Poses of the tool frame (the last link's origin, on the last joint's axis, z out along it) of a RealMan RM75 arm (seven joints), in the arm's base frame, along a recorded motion.
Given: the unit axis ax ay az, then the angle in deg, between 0 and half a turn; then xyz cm.
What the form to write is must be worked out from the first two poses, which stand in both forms.
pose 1, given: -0.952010, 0.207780, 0.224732, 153.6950, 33.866, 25.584, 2.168
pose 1, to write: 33.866, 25.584, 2.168, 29.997, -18.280, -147.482
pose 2, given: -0.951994, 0.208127, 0.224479, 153.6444, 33.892, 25.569, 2.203
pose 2, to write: 33.892, 25.569, 2.203, 30.029, -18.228, -147.437
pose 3, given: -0.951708, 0.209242, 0.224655, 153.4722, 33.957, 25.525, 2.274
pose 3, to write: 33.957, 25.525, 2.274, 30.178, -18.159, -147.243
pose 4, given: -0.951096, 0.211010, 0.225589, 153.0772, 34.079, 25.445, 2.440
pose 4, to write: 34.079, 25.445, 2.440, 30.450, -18.078, -146.789
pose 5, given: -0.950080, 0.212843, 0.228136, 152.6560, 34.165, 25.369, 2.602
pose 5, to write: 34.165, 25.369, 2.602, 30.805, -18.150, -146.238
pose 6, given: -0.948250, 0.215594, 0.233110, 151.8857, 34.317, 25.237, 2.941
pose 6, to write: 34.317, 25.237, 2.941, 31.401, -18.326, -145.225
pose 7, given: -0.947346, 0.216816, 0.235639, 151.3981, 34.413, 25.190, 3.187
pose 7, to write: 34.413, 25.190, 3.187, 31.692, -18.387, -144.618
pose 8, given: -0.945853, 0.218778, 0.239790, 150.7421, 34.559, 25.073, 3.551
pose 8, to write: 34.559, 25.073, 3.551, 32.157, -18.527, -143.762
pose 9, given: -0.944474, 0.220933, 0.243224, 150.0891, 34.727, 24.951, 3.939
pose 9, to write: 34.727, 24.951, 3.939, 32.610, -18.583, -142.936
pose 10, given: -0.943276, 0.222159, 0.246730, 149.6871, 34.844, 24.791, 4.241
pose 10, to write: 34.844, 24.791, 4.241, 32.948, -18.755, -142.364
